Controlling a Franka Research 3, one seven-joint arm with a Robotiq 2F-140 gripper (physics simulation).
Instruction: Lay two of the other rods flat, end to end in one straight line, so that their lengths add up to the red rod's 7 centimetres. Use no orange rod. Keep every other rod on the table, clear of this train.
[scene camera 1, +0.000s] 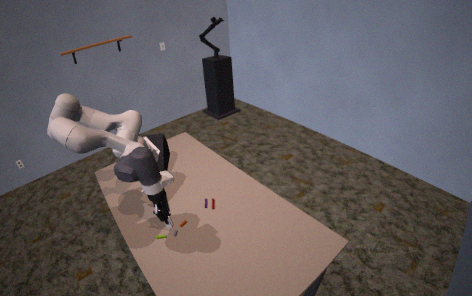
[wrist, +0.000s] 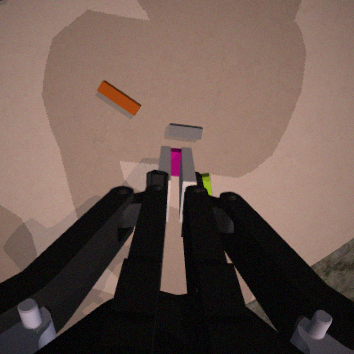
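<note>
My gripper (scene camera 1: 169, 226) (wrist: 174, 162) is shut on a magenta rod (wrist: 176, 162) and holds it above the table, near the grey and lime rods. The grey rod (scene camera 1: 175, 233) (wrist: 185, 132) lies flat just beyond the fingertips in the wrist view. The lime green rod (scene camera 1: 161, 237) (wrist: 207, 184) lies flat and is partly hidden by a finger in the wrist view. The orange rod (scene camera 1: 183, 223) (wrist: 119, 98) lies flat, apart from the grey one. The red rod (scene camera 1: 213, 204) and the purple rod (scene camera 1: 206, 203) lie side by side with a gap, farther back in the scene view.
The pale table (scene camera 1: 280, 235) carries the rods, and the arm's shadow falls across it. The arm's dark base stands at the table's back left end. A black pedestal (scene camera 1: 219, 87) with a small dark arm stands on the floor beyond the table.
</note>
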